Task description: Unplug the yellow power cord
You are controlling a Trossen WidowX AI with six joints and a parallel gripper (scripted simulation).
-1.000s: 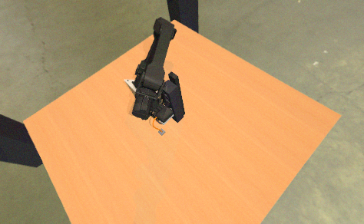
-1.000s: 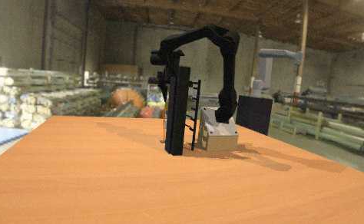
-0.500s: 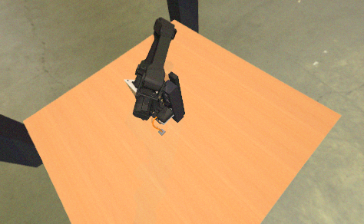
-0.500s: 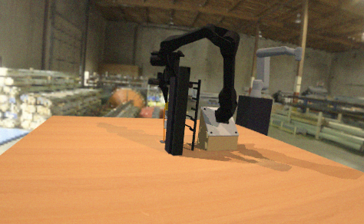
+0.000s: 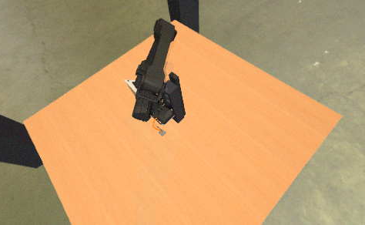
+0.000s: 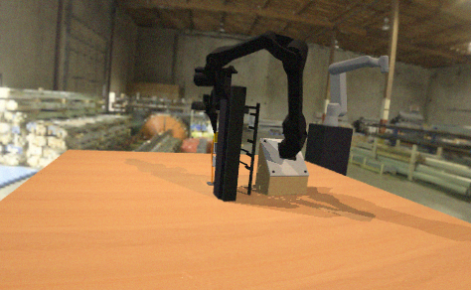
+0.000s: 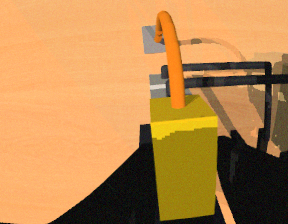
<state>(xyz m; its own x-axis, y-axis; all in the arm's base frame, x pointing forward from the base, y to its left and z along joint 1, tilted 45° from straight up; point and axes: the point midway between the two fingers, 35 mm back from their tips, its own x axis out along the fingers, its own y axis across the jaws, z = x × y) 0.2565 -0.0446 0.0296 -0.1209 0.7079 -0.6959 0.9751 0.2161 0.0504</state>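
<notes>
Now: the yellow plug 30 mm to the left of my gripper tip and 10 mm behind it.
</notes>
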